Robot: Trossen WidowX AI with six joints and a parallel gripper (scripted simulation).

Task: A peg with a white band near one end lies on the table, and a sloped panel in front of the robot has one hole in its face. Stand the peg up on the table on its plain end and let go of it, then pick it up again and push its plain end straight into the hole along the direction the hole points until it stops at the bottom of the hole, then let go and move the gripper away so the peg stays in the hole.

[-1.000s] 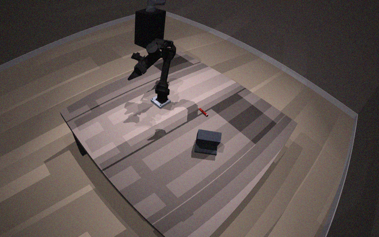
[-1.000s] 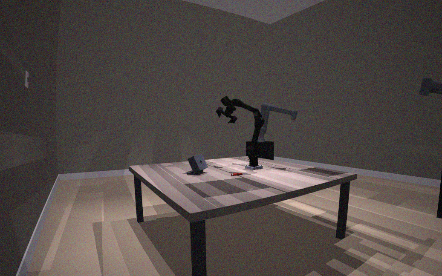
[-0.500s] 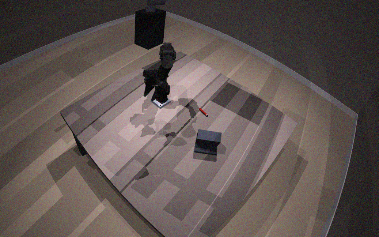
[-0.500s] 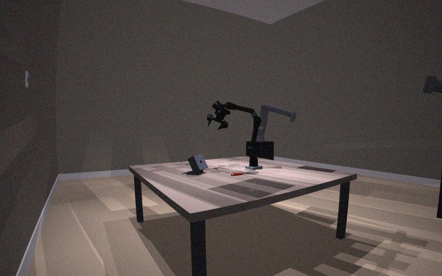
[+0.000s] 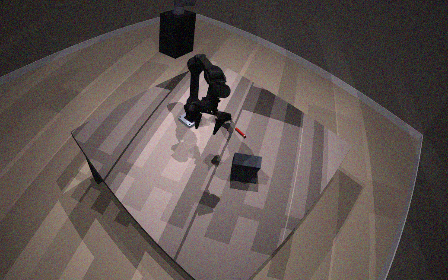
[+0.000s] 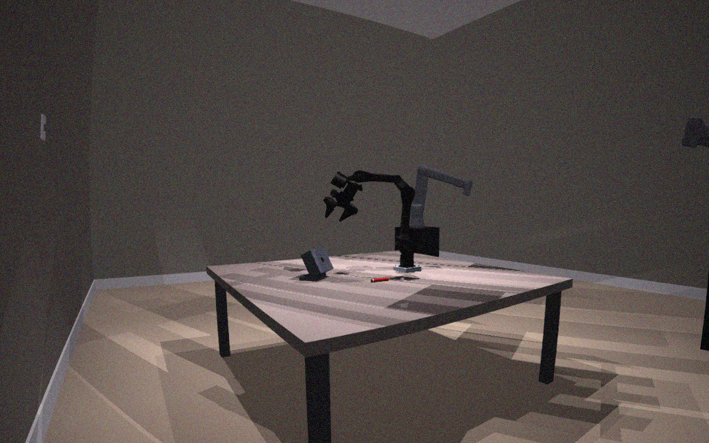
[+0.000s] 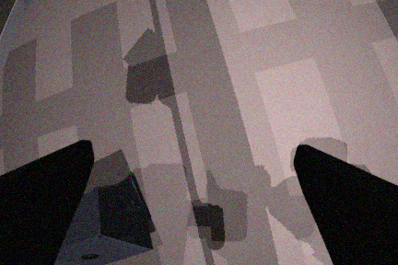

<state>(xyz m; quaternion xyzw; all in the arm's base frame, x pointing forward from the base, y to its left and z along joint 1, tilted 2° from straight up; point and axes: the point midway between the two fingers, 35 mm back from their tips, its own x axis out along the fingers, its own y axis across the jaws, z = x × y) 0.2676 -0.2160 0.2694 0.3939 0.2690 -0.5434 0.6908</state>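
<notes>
The red peg is 10 mm ahead of my gripper tip, 350 mm to the left of it and 250 mm below it. Round my gripper tip: sloped panel (170 mm ahead, 130 mm to the left, 180 mm below).
</notes>
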